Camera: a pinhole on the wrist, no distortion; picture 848 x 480 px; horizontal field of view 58.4 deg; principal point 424.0 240.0 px. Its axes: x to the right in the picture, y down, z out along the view. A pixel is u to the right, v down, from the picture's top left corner.
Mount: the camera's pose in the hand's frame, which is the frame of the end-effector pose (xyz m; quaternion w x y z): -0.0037 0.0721 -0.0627 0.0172 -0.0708 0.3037 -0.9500
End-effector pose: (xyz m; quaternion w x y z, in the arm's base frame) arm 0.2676 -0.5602 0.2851 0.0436 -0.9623 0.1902 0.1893
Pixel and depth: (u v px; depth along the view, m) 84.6 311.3 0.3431
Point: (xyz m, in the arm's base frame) 0.4290 -0.4728 0.0488
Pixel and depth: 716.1 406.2 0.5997
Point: 0.1644 -0.0840 0.0009
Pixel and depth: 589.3 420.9 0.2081
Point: 0.2579 -0.4565 0.2178
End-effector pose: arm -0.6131 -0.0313 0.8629 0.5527 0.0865 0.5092 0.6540
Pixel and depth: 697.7 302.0 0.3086
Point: -0.3768 0.0006 0.8782
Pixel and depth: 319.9 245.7 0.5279
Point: -0.2843 0.2566 0.7874
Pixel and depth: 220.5 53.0 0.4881
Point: -0.3638 0.3352 0.8765
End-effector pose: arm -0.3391 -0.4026 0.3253 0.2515 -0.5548 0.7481 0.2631
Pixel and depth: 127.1 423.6 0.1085
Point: -0.3445 -0.4394 0.2853
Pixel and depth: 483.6 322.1 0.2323
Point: -0.2525 -0.3558 0.2256
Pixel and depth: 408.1 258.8 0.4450
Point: -0.1481 -0.3047 0.0447
